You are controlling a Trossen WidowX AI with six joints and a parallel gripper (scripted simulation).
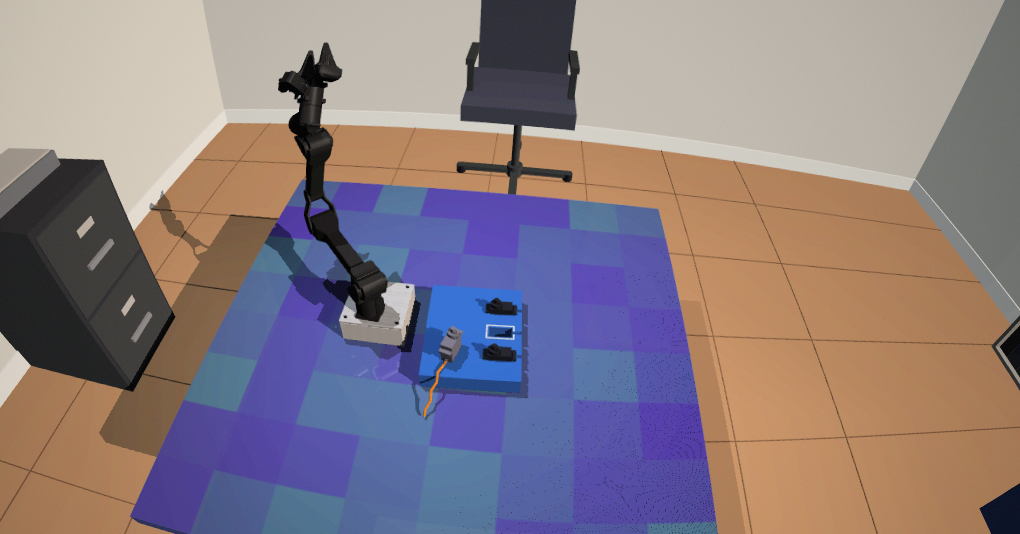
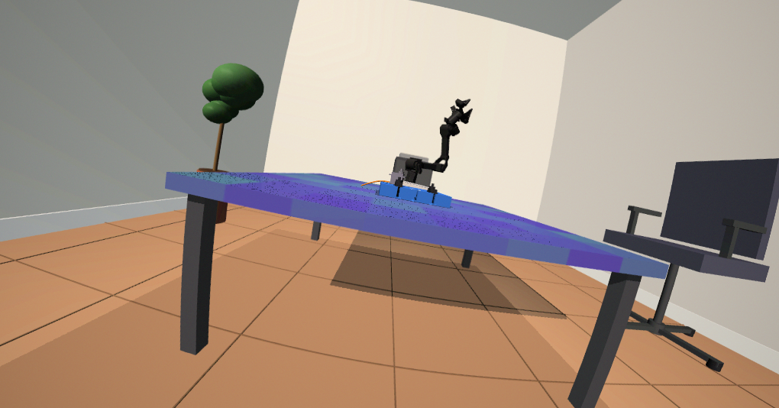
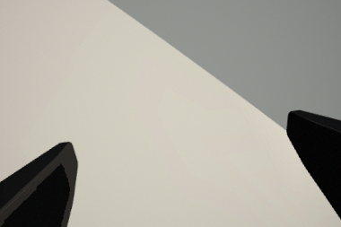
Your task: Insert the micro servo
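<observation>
The blue deck lies 620 mm below my gripper tip, 420 mm ahead of it and 300 mm to the right of it.
</observation>
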